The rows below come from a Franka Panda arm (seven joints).
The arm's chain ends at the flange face. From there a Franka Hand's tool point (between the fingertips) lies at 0.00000 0.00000 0.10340 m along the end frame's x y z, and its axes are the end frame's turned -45 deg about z.
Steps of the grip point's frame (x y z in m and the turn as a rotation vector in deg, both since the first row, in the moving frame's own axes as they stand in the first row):
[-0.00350 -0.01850 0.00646 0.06 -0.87 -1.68]
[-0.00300 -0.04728 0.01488 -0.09 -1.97 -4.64]
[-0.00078 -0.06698 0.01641 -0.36 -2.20 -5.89]
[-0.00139 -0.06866 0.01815 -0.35 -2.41 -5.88]
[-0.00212 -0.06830 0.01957 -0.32 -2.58 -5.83]
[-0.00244 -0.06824 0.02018 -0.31 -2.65 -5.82]
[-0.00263 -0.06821 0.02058 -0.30 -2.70 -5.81]
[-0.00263 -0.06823 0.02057 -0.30 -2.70 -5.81]
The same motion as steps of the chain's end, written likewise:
[-0.01438 -0.01166 0.00647 -0.57 -0.66 -1.68]
[-0.03326 -0.03403 0.01494 -1.46 -1.33 -4.64]
[-0.04574 -0.05019 0.01649 -1.81 -1.30 -5.89]
[-0.04709 -0.05122 0.01824 -1.95 -1.46 -5.88]
[-0.04710 -0.05064 0.01968 -2.05 -1.60 -5.83]
[-0.04719 -0.05045 0.02029 -2.09 -1.65 -5.82]
[-0.04723 -0.05035 0.02070 -2.12 -1.70 -5.81]
[-0.04724 -0.05036 0.02069 -2.12 -1.70 -5.81]

